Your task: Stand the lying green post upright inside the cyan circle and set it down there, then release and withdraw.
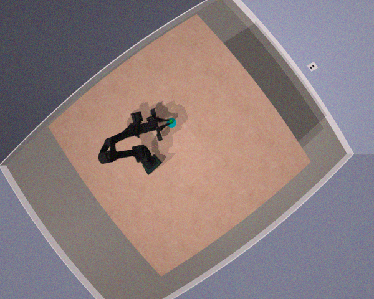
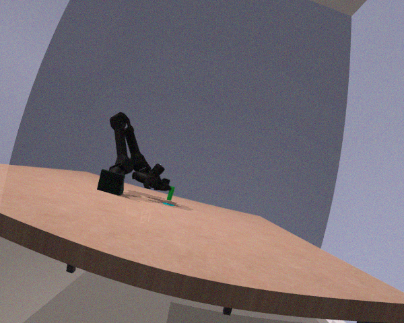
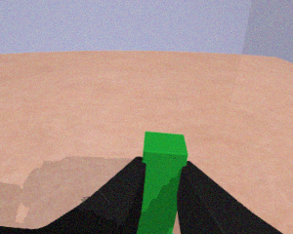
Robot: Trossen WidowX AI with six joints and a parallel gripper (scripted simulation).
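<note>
The green post is 20 mm below my gripper tip. Also, from my gripper tip: cyan circle 70 mm below.
</note>
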